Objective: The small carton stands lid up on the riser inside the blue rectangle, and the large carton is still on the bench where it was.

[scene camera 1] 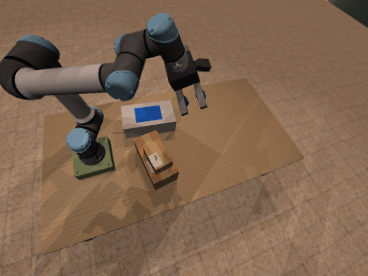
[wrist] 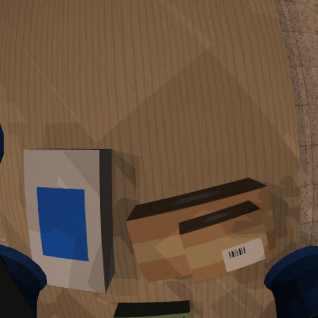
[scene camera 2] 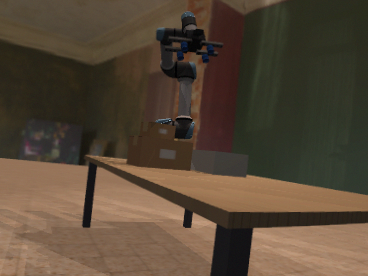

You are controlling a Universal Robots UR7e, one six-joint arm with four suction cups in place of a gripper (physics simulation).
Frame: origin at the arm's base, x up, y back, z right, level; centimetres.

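Seen in the pictures: hand at its tool point: (scene camera 1: pixel 188 86) (wrist: pixel 163 227) (scene camera 2: pixel 195 55); arm's base at its link origin: (scene camera 1: pixel 92 153).
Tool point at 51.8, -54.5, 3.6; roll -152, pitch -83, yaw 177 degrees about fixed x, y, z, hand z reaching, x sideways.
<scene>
Offsets run from my tool point to a thing's top centre, as dx, dy, dz. Level surfaces: height alone.
The small carton @(-36.2, +15.6, +11.0) (scene camera 1: pixel 156 159) (scene camera 2: pixel 162 131) (wrist: pixel 205 250) rests on top of the large carton @(-44.0, +16.7, +7.8) (scene camera 1: pixel 152 138) (scene camera 2: pixel 150 157) (wrist: pixel 150 240), with a white barcode label on its upward face in the wrist view. The large carton lies on the bench @(dx -59.4) (scene camera 1: pixel 240 135) (scene camera 2: pixel 280 195) (wrist: pixel 150 75) beside the grey riser @(-47.4, +16.6, -25.7) (scene camera 1: pixel 150 129) (scene camera 2: pixel 220 162) (wrist: pixel 62 167). The blue rectangle @(-47.4, +16.6, -25.7) (scene camera 1: pixel 148 113) (wrist: pixel 62 225) on the riser's top is bare. My suction gripper (scene camera 1: pixel 193 102) (scene camera 2: pixel 195 52) is open and holds nothing, high above the bench and apart from both cartons and the riser.
The arm's green base plate (scene camera 1: pixel 106 165) (wrist: pixel 152 309) is on the bench, near the riser and the large carton. The arm reaches high over the bench from this base. The bench's edge and the tiled floor show at the right of the wrist view.
</scene>
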